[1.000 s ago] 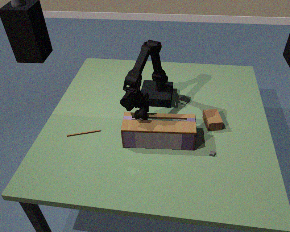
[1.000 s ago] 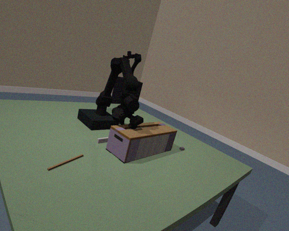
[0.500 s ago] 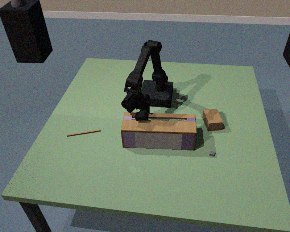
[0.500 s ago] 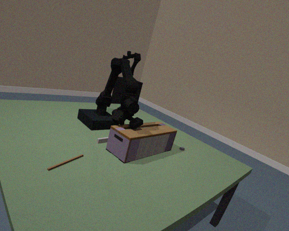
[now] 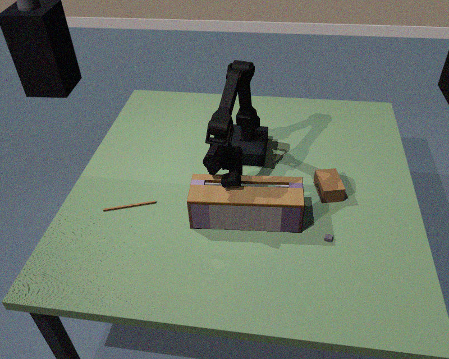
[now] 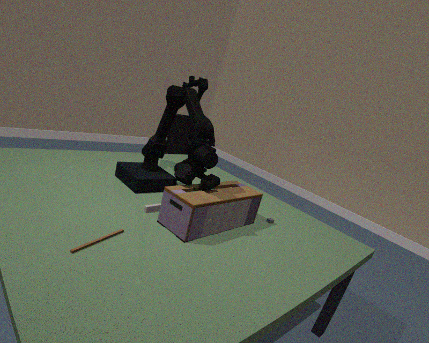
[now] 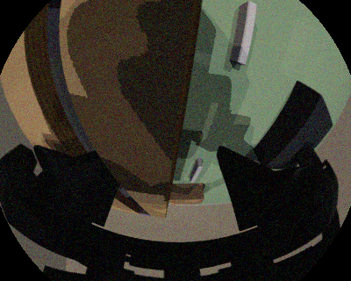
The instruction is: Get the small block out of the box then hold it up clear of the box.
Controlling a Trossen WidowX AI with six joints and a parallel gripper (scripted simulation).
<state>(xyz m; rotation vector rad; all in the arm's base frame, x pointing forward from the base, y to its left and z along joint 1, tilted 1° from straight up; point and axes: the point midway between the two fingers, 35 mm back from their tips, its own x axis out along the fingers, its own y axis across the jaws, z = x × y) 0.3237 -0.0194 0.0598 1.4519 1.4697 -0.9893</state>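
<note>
My gripper tip is 40 mm short of the box, 20 mm to the right of it and 20 mm above it. Also, from my gripper tip: thin wooden stick (60 mm ahead, 410 mm to the right, 80 mm below); tan block (80 mm behind, 320 mm to the left, 60 mm below); small grey block (170 mm ahead, 310 mm to the left, 80 mm below).
</note>
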